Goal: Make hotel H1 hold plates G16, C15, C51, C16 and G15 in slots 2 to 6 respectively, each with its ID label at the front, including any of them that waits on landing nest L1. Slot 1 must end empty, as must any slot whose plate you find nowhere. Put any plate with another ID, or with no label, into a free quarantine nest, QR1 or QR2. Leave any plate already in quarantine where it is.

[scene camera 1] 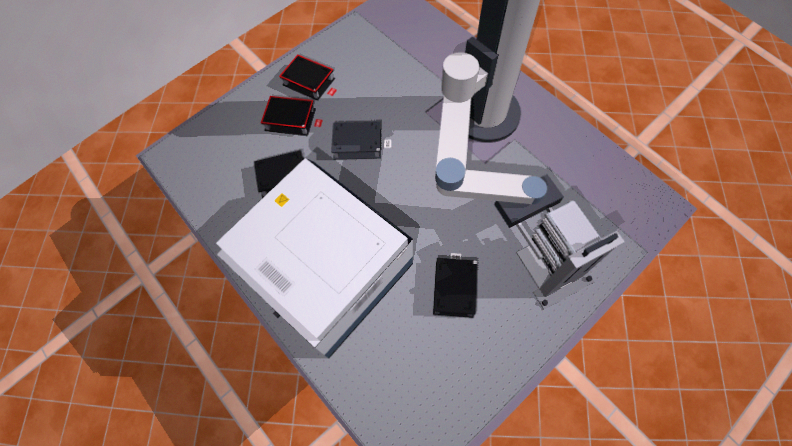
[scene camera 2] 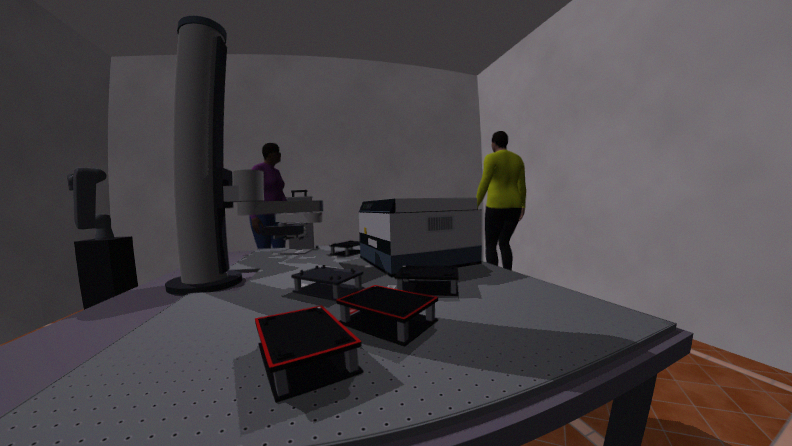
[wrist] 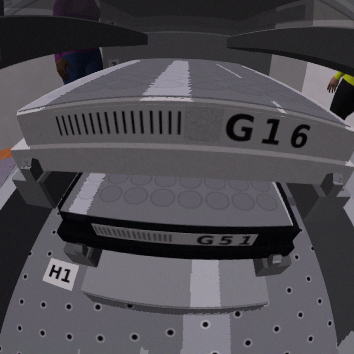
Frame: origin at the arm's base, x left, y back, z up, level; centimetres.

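Where they show: arm's base, origin of the base link: [scene camera 1: 485,113] [scene camera 2: 205,283].
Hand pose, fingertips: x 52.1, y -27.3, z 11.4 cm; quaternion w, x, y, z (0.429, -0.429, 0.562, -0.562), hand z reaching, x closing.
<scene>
Each offset is from my fingertips to the top centre of the thing. "spot": to the spot under its first point.
Hotel H1 [scene camera 1: 557,275] [scene camera 2: 308,238] stands at the right end of the table; its H1 label {spot: dx -3.0, dy +10.7, dz -10.1 cm} [wrist: 61,274] lies on the table. In the wrist view, white plate G16 {dx -0.1, dy -0.1, dz +3.3 cm} [wrist: 200,132] sits on brackets, label facing the camera. Below it, plate G51 {dx -0.1, dy +0.0, dz -0.3 cm} [wrist: 175,200] with a dark base lies level in the lowest slot. My gripper [scene camera 1: 548,238] [wrist: 180,187] reaches into the hotel and is shut on plate G51 from both sides; its fingertips are mostly hidden. Plates higher up cannot be read. Two red-rimmed quarantine nests {spot: dx -107.1, dy -11.1, dz -5.1 cm} [scene camera 1: 306,73] {spot: dx -97.5, dy -26.8, dz -5.1 cm} [scene camera 1: 287,112] [scene camera 2: 307,335] [scene camera 2: 387,301] show no plate.
A large white instrument {dx -44.0, dy -52.3, dz +15.4 cm} [scene camera 1: 310,249] [scene camera 2: 432,238] stands at the table's left side. Black nests {spot: dx -13.1, dy -27.7, dz -5.1 cm} [scene camera 1: 455,285] {spot: dx -72.2, dy -15.6, dz -5.1 cm} [scene camera 1: 357,137] {spot: dx -81.2, dy -42.8, dz -5.2 cm} [scene camera 1: 277,168] stand around it, their labels too small to read. The arm's column [scene camera 1: 509,66] [scene camera 2: 199,155] rises behind. Two people [scene camera 2: 504,182] [scene camera 2: 269,182] stand beyond the table.
</scene>
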